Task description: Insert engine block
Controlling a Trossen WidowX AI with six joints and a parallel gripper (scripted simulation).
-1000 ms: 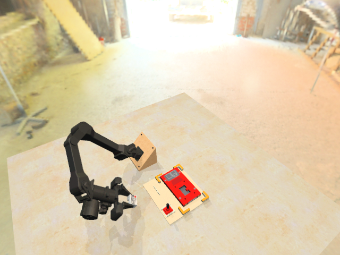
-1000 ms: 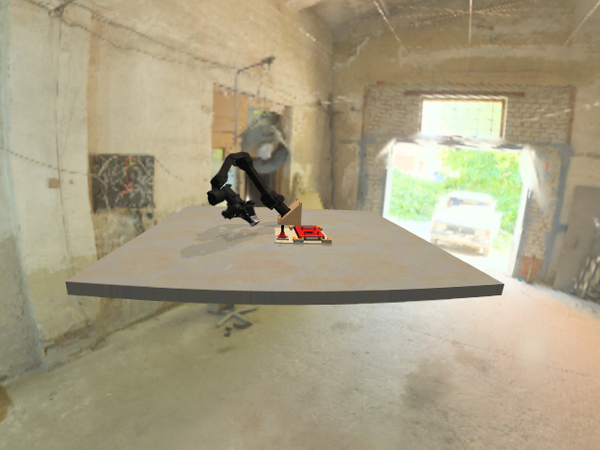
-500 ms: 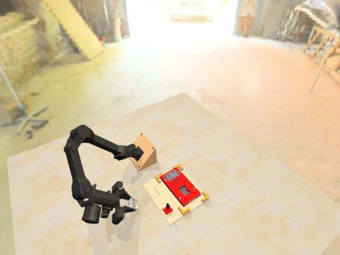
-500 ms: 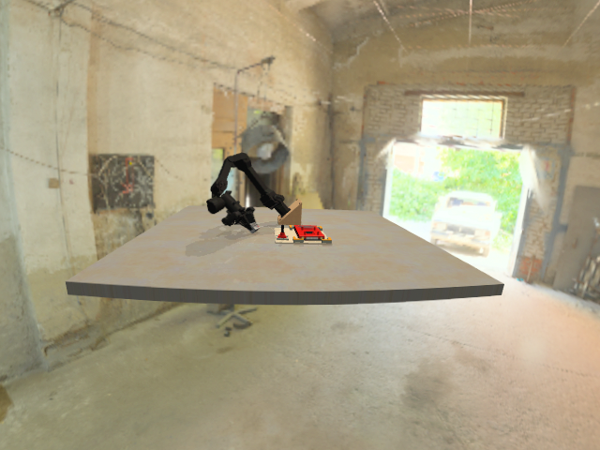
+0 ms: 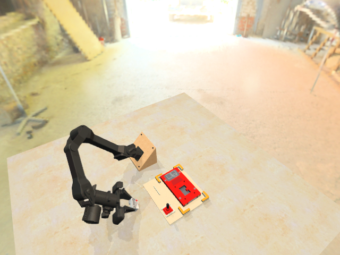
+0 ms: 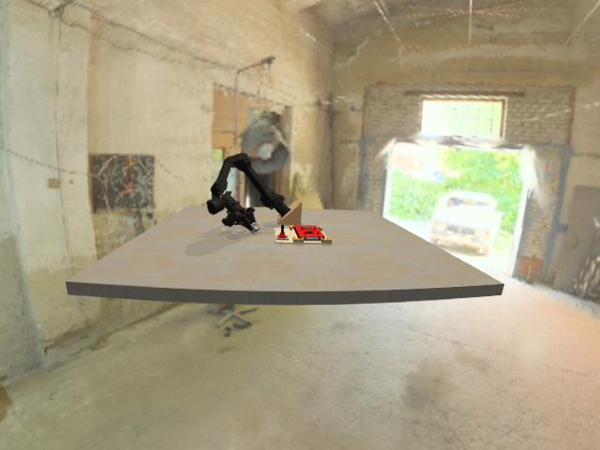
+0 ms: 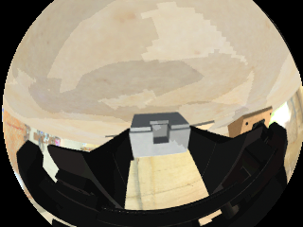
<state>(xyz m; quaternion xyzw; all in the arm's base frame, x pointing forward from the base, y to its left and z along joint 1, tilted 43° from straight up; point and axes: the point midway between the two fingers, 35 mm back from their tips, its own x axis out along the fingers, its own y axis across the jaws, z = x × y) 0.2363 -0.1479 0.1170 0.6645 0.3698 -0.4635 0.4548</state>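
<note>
The engine block is 10 mm to the right of my gripper tip.
</note>
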